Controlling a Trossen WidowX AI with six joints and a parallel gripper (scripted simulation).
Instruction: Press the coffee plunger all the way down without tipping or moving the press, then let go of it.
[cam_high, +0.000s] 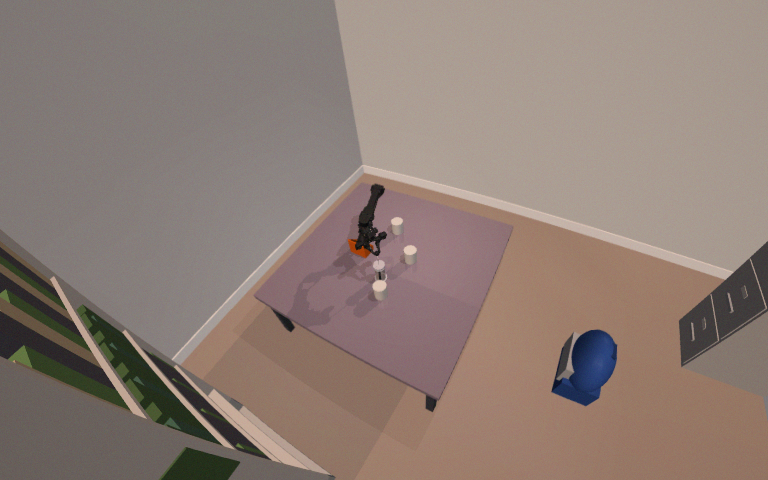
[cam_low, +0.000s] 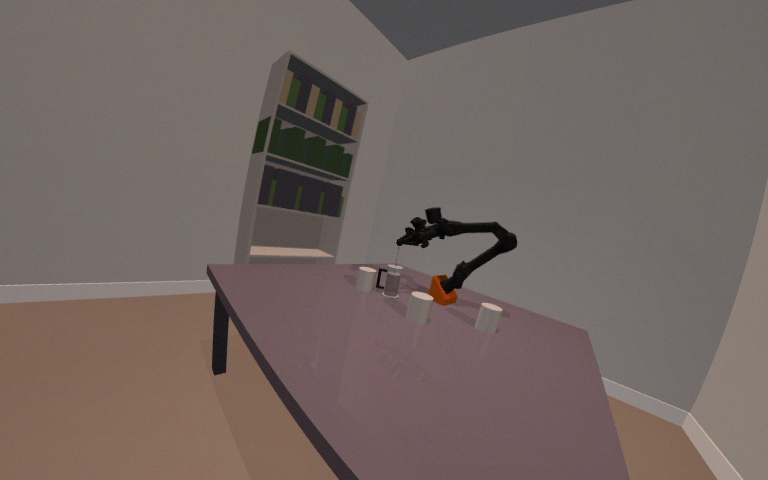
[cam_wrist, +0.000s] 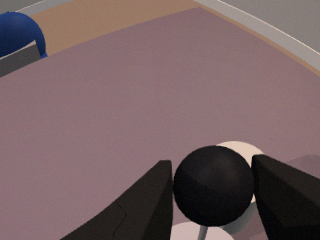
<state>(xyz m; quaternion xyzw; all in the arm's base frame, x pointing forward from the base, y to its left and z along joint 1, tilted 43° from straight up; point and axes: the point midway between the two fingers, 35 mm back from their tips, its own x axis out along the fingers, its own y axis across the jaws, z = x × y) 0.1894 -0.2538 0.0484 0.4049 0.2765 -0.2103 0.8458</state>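
The coffee press lies 10 mm to the right of my gripper tip and 120 mm below it.
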